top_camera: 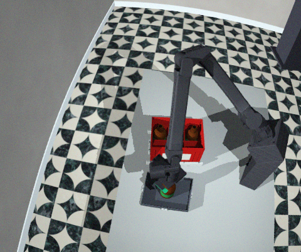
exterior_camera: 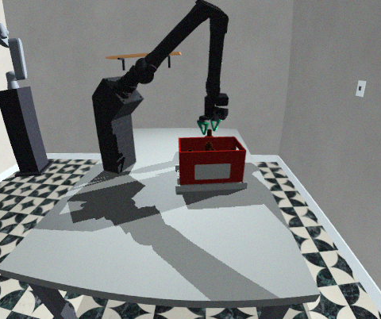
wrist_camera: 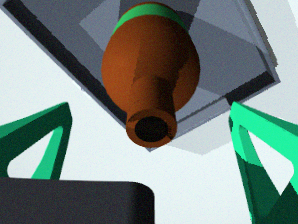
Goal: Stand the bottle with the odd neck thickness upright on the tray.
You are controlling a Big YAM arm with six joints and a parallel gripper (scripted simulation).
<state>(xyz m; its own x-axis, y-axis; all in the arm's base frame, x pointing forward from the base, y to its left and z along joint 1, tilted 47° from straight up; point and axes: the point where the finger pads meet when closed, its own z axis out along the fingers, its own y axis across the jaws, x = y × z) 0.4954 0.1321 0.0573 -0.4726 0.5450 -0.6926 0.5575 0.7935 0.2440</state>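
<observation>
Now: the dark grey tray 140 mm below my hand. Also, from my hand: crate (270 mm to the right, 70 mm below, 60 mm behind); then glass bottle (310 mm to the right, 60 mm below, 60 mm behind).
</observation>
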